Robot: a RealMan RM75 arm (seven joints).
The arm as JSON. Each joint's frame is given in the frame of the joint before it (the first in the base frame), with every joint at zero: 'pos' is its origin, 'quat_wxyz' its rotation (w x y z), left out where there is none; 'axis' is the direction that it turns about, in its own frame. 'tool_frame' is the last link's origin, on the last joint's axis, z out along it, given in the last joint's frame.
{
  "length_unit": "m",
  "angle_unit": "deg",
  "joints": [
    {
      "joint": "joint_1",
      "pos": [
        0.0,
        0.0,
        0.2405
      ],
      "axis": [
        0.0,
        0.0,
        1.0
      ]
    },
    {
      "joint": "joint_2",
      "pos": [
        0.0,
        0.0,
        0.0
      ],
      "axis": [
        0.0,
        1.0,
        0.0
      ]
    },
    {
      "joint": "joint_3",
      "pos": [
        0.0,
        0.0,
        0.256
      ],
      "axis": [
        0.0,
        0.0,
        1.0
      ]
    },
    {
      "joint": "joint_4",
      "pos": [
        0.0,
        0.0,
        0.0
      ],
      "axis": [
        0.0,
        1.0,
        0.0
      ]
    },
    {
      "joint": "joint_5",
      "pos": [
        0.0,
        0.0,
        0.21
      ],
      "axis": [
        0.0,
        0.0,
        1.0
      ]
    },
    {
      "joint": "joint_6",
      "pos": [
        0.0,
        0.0,
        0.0
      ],
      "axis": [
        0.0,
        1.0,
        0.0
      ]
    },
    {
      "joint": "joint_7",
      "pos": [
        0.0,
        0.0,
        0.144
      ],
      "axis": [
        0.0,
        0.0,
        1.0
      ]
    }
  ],
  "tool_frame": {
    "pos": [
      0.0,
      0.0,
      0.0
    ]
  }
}
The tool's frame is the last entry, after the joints.
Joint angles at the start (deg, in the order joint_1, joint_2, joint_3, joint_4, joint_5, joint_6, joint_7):
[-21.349, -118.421, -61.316, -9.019, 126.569, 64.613, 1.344]
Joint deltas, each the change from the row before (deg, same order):
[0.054, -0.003, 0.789, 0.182, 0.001, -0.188, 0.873]
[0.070, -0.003, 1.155, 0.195, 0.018, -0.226, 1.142]
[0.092, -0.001, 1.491, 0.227, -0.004, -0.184, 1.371]
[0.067, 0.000, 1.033, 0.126, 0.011, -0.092, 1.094]
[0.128, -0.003, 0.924, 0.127, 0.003, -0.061, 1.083]
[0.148, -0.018, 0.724, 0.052, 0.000, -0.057, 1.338]
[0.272, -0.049, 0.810, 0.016, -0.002, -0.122, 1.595]
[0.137, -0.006, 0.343, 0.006, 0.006, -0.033, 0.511]
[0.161, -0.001, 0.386, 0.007, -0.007, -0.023, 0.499]
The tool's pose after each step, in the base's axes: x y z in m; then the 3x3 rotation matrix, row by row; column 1 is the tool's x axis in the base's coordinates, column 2 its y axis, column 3 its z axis. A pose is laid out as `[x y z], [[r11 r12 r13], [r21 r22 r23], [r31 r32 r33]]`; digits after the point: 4 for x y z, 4 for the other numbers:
[-0.3788 0.3133 0.0250], [[0.7771 0.6192 -0.1129], [0.0045 0.1740 0.9847], [0.6294 -0.7658 0.1324]]
[-0.3788 0.3124 0.0220], [[0.7942 0.5978 -0.1090], [0.0178 0.1564 0.9875], [0.6074 -0.7862 0.1136]]
[-0.3785 0.3111 0.0184], [[0.8144 0.5712 -0.1026], [0.0312 0.1334 0.9906], [0.5795 -0.8099 0.0908]]
[-0.3782 0.3103 0.0160], [[0.8293 0.5503 -0.0974], [0.0391 0.1168 0.9924], [0.5575 -0.8267 0.0753]]
[-0.3783 0.3091 0.0138], [[0.8431 0.5295 -0.0940], [0.0465 0.1024 0.9937], [0.5358 -0.8421 0.0617]]
[-0.3784 0.3079 0.0120], [[0.8575 0.5063 -0.0918], [0.0529 0.0906 0.9945], [0.5118 -0.8576 0.0509]]
[-0.3789 0.3058 0.0095], [[0.8730 0.4791 -0.0915], [0.0618 0.0774 0.9951], [0.4839 -0.8743 0.0380]]
[-0.3792 0.3048 0.0086], [[0.8781 0.4697 -0.0914], [0.0650 0.0721 0.9953], [0.4741 -0.8799 0.0328]]
[-0.3797 0.3037 0.0077], [[0.8831 0.4603 -0.0914], [0.0684 0.0665 0.9954], [0.4643 -0.8853 0.0272]]

